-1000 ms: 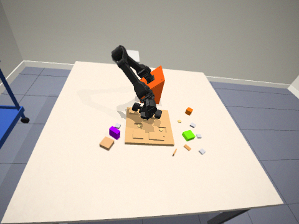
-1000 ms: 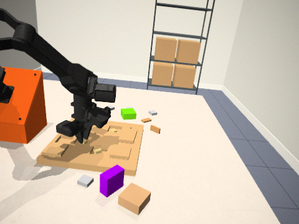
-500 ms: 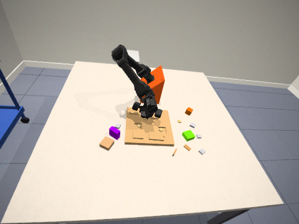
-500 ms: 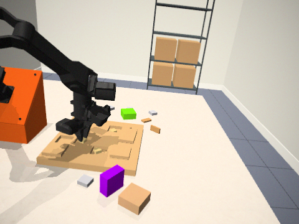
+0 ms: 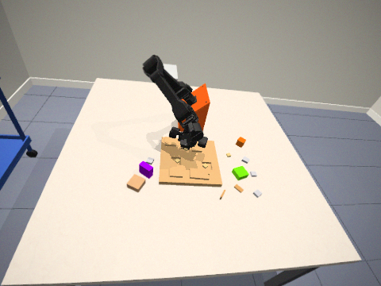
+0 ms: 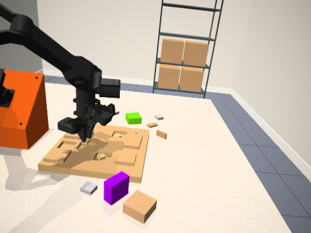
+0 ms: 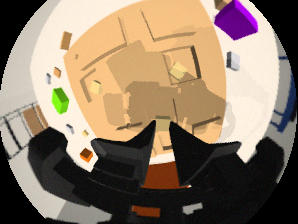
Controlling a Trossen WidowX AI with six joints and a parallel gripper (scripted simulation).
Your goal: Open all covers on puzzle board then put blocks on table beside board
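My gripper tip is now 4 cm short of the tan puzzle board and 2 cm above it. From my gripper tip the other things lie so: green block: 28 cm to the left, 12 cm ahead, 3 cm below; then grey piece: 18 cm to the right, 7 cm ahead, 3 cm below; then purple block: 19 cm to the right, 14 cm ahead, 1 cm below.
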